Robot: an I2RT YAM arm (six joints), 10 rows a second.
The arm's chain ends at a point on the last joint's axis. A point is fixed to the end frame.
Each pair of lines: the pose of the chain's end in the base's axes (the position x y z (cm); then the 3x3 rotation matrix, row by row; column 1 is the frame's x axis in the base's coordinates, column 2 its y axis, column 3 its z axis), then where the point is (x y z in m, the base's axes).
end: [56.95, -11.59, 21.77], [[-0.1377, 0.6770, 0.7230], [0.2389, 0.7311, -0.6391], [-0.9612, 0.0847, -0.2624]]
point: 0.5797 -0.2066 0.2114
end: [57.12, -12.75, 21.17], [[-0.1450, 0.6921, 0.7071], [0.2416, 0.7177, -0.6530], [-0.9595, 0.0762, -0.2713]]
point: 0.5795 -0.2184 0.2053
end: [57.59, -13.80, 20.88], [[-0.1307, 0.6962, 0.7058], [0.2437, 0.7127, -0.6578], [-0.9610, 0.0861, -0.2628]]
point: 0.5836 -0.2290 0.2024
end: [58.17, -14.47, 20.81], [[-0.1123, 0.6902, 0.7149], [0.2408, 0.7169, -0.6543], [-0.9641, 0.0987, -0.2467]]
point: 0.5901 -0.2356 0.2020
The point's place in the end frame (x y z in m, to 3 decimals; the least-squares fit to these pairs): -0.017 -0.060 0.067
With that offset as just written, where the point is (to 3 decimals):
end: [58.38, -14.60, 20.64], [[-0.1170, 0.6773, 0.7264], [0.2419, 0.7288, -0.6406], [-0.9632, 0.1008, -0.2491]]
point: 0.594 -0.237 0.200
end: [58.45, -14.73, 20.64], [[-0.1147, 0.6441, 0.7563], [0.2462, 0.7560, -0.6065], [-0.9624, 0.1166, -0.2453]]
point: 0.598 -0.237 0.199
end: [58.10, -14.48, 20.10], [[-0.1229, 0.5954, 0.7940], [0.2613, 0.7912, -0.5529], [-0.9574, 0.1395, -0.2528]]
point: 0.601 -0.234 0.192
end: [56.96, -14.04, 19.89], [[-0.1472, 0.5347, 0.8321], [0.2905, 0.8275, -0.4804], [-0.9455, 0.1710, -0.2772]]
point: 0.596 -0.227 0.186
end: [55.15, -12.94, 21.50], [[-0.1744, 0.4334, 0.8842], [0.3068, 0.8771, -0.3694], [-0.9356, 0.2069, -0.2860]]
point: 0.588 -0.212 0.199
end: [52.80, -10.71, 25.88], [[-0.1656, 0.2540, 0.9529], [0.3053, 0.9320, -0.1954], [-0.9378, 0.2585, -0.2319]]
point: 0.579 -0.181 0.244
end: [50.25, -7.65, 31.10], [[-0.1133, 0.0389, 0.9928], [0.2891, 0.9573, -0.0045], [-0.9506, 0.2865, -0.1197]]
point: 0.569 -0.139 0.302
